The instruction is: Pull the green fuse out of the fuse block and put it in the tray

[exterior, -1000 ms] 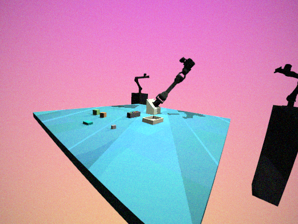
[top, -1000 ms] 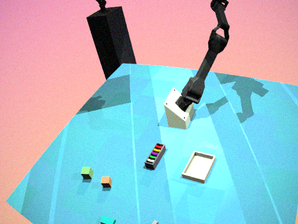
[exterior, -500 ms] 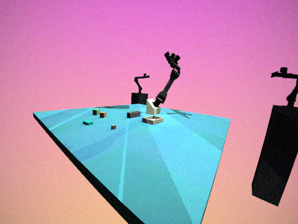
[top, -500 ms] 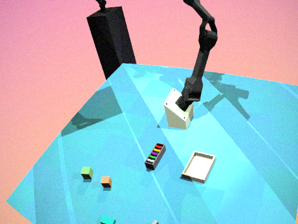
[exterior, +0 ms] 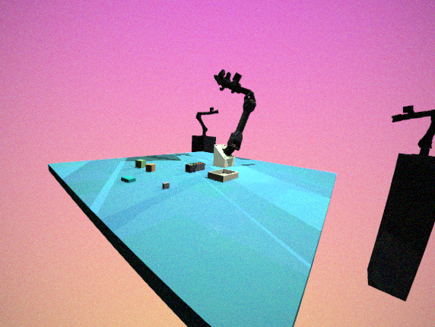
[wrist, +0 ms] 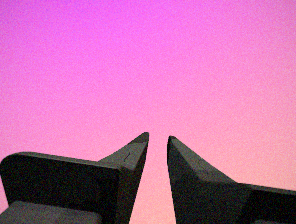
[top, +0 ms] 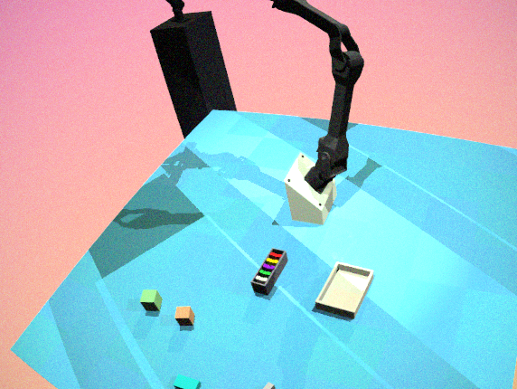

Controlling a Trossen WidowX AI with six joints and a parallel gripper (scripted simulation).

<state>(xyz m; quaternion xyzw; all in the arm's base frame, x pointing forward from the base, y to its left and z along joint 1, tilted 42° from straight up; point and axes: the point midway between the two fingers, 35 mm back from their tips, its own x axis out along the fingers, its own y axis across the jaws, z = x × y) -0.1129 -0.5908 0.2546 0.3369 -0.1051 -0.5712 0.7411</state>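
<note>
The green fuse lies 660 mm below my gripper tip, 450 mm ahead of it and 290 mm to the left of it. Round my gripper tip: orange cube: 670 mm below, 640 mm ahead, 150 mm to the left; then tray: 680 mm below, 490 mm to the left, 420 mm ahead; then green cube: 660 mm below, 640 mm ahead, 40 mm to the left.
</note>
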